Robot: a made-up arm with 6 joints. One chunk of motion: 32 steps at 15 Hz.
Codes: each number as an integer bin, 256 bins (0 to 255) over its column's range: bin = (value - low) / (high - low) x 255, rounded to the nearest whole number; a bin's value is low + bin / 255 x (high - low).
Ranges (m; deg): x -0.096..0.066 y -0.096..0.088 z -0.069..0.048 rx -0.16..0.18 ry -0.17..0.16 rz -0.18..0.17
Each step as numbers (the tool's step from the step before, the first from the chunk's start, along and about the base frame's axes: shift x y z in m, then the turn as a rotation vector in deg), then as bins.
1 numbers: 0.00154 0.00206 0.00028 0.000 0.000 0.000
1 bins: 154 136 151 120 131 131
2 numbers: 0.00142 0.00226 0.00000 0.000 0.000 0.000
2 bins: 153 136 150 120 131 131
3 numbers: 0.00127 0.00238 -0.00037 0.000 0.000 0.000
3 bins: 153 136 150 120 131 131
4 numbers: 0.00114 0.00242 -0.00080 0.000 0.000 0.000
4 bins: 153 136 149 120 131 131
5 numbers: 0.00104 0.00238 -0.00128 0.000 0.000 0.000
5 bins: 153 136 148 120 131 131
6 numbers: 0.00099 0.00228 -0.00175 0.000 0.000 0.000
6 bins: 153 136 147 120 131 131
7 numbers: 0.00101 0.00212 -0.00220 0.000 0.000 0.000
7 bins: 153 136 146 120 131 131
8 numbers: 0.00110 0.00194 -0.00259 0.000 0.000 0.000
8 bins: 153 136 145 120 131 131
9 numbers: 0.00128 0.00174 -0.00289 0.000 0.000 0.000
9 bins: 153 135 144 120 131 131
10 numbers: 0.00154 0.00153 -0.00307 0.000 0.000 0.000
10 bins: 154 135 144 120 131 131
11 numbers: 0.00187 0.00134 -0.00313 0.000 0.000 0.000
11 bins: 154 135 144 120 131 131
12 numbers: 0.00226 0.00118 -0.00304 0.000 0.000 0.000
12 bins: 155 135 144 120 131 131
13 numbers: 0.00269 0.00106 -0.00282 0.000 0.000 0.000
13 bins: 155 135 144 120 131 131
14 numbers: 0.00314 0.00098 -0.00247 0.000 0.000 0.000
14 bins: 156 134 145 120 131 131
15 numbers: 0.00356 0.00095 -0.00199 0.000 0.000 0.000
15 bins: 157 134 146 120 131 131
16 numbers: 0.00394 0.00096 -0.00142 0.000 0.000 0.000
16 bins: 157 134 147 120 131 131
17 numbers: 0.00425 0.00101 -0.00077 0.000 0.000 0.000
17 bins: 158 134 149 120 131 131
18 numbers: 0.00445 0.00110 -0.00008 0.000 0.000 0.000
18 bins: 158 135 150 120 131 131
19 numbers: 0.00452 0.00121 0.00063 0.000 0.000 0.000
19 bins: 158 135 152 120 131 131
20 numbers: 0.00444 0.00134 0.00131 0.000 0.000 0.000
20 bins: 158 135 153 120 131 131
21 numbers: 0.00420 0.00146 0.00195 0.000 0.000 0.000
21 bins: 158 135 155 120 131 131
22 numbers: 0.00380 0.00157 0.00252 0.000 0.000 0.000
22 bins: 157 135 156 120 131 131
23 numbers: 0.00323 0.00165 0.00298 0.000 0.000 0.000
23 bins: 156 135 157 120 131 131
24 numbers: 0.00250 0.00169 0.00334 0.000 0.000 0.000
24 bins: 155 135 158 120 131 131
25 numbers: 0.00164 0.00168 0.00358 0.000 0.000 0.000
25 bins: 154 135 158 120 131 131
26 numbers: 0.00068 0.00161 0.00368 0.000 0.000 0.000
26 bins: 152 135 158 120 131 131
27 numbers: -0.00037 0.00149 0.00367 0.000 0.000 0.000
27 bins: 151 135 158 120 131 131
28 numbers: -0.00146 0.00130 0.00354 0.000 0.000 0.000
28 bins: 149 135 158 120 131 131
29 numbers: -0.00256 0.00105 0.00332 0.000 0.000 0.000
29 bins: 147 134 158 120 131 131
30 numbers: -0.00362 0.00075 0.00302 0.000 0.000 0.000
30 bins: 145 134 157 120 131 131
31 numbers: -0.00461 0.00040 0.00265 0.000 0.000 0.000
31 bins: 144 134 156 120 131 131
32 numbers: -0.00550 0.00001 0.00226 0.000 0.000 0.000
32 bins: 142 133 155 120 131 131
